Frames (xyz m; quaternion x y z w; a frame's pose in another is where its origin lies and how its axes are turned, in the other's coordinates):
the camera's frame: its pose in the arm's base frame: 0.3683 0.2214 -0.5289 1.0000 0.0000 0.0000 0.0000
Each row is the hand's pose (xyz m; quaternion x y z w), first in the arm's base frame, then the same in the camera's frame.
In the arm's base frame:
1: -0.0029 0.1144 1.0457 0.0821 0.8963 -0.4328 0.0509
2: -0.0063 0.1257 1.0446 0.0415 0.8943 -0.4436 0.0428
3: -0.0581 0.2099 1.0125 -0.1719 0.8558 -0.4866 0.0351
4: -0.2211 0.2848 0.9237 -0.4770 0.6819 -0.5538 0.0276
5: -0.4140 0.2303 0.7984 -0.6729 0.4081 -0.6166 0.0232
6: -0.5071 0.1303 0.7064 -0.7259 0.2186 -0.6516 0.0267
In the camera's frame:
1: -0.3712 0.1070 -1.5746 -0.0509 -0.4328 -0.8963 0.0821
2: -0.3746 0.0957 -1.5735 -0.0428 -0.4436 -0.8943 0.0415
3: -0.4264 0.0115 -1.5414 0.0351 0.4866 0.8558 0.1719
4: -0.5894 -0.0634 -1.4526 0.0276 0.5538 0.6819 0.4770
5: -0.7823 -0.0089 -1.3273 0.0232 0.6166 0.4081 0.6729
6: -0.8754 0.0911 -1.2353 0.0267 0.6516 0.2186 0.7259

